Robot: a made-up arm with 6 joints.
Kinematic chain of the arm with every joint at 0, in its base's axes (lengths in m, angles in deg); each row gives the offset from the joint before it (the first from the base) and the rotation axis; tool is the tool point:
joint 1: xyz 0 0 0.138 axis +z
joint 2: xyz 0 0 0 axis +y
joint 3: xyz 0 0 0.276 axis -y
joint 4: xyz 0 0 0 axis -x
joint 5: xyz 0.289 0 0 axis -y
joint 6: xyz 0 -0.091 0 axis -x
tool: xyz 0 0 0
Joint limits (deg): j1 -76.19..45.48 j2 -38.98..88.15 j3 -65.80..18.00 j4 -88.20..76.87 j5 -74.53..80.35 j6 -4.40..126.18
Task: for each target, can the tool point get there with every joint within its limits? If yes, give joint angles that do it. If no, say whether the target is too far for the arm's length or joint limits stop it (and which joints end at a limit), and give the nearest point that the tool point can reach.
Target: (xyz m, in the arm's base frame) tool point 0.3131 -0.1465 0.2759
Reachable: yes | joints -14.28 15.30 2.08 -44.63 -39.68 58.73
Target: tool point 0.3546 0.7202 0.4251
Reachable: no: too far | nearest point 0.3515 0.3279 0.3189 | short by 0.406 m
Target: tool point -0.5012 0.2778 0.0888
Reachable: no: joint limits stop it (at a limit: joint 1, joint 2, joint 3) | nearest point -0.0776 -0.0154 0.0605 | short by 0.516 m
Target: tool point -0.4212 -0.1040 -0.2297
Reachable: no: joint limits stop it (at a limit: joint 1, joint 2) | nearest point -0.0632 -0.1239 -0.0864 | short by 0.386 m
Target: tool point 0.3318 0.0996 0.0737
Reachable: yes | joints 31.54 46.08 -19.95 12.97 -58.39 53.72
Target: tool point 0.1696 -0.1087 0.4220
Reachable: yes | joints -9.65 -22.52 -25.78 30.04 -29.00 61.91
